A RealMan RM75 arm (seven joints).
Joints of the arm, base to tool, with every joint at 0 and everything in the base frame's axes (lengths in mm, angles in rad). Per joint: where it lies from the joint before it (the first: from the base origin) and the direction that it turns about. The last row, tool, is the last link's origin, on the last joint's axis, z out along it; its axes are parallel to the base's.
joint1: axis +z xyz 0 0 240.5
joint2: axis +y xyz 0 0 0
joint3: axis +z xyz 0 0 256
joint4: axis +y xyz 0 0 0
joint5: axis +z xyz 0 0 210
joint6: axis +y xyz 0 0 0
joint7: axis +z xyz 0 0 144
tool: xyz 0 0 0
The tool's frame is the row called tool.
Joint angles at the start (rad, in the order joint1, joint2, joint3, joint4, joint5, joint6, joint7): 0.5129, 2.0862, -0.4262, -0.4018, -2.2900, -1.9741, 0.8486
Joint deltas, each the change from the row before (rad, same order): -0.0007, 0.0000, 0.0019, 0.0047, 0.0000, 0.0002, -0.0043; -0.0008, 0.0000, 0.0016, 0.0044, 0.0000, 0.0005, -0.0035; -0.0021, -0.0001, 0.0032, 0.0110, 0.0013, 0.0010, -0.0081; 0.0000, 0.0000, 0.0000, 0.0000, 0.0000, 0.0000, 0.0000; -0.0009, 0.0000, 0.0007, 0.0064, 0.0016, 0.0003, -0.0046; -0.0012, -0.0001, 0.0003, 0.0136, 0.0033, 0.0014, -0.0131; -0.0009, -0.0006, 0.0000, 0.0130, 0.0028, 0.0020, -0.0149; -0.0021, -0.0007, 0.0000, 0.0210, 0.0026, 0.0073, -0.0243; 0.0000, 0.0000, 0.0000, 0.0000, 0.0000, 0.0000, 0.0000
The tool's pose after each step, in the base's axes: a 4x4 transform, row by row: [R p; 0 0 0 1], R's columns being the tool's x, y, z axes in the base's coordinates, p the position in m. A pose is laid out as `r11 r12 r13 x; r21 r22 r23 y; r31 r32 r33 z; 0 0 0 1`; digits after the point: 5 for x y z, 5 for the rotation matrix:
0.74386 -0.08471 -0.66295 0.26099; -0.09976 -0.99490 0.01519 0.24096; -0.66085 0.05483 -0.74851 -0.02452; 0 0 0 1
0.74159 -0.08530 -0.66541 0.26101; -0.09964 -0.99489 0.01649 0.24043; -0.66342 0.05408 -0.74629 -0.02500; 0 0 0 1
0.73546 -0.08705 -0.67196 0.26099; -0.09958 -0.99483 0.01988 0.23914; -0.67021 0.05230 -0.74032 -0.02614; 0 0 0 1
0.73546 -0.08705 -0.67196 0.26099; -0.09958 -0.99483 0.01988 0.23914; -0.67021 0.05230 -0.74032 -0.02614; 0 0 0 1
0.73176 -0.08728 -0.67596 0.26079; -0.09925 -0.99484 0.02100 0.23843; -0.67430 0.05172 -0.73664 -0.02683; 0 0 0 1
0.72504 -0.08455 -0.68350 0.26027; -0.09492 -0.99523 0.02242 0.23710; -0.68214 0.04862 -0.72961 -0.02839; 0 0 0 1
0.71963 -0.08030 -0.68970 0.25990; -0.08828 -0.99581 0.02383 0.23596; -0.68873 0.04374 -0.72370 -0.02978; 0 0 0 1
0.71340 -0.07587 -0.69664 0.25978; -0.07873 -0.99651 0.02789 0.23408; -0.69632 0.03495 -0.71688 -0.03253; 0 0 0 1
0.71340 -0.07587 -0.69664 0.25978; -0.07873 -0.99651 0.02789 0.23408; -0.69632 0.03495 -0.71688 -0.03253; 0 0 0 1

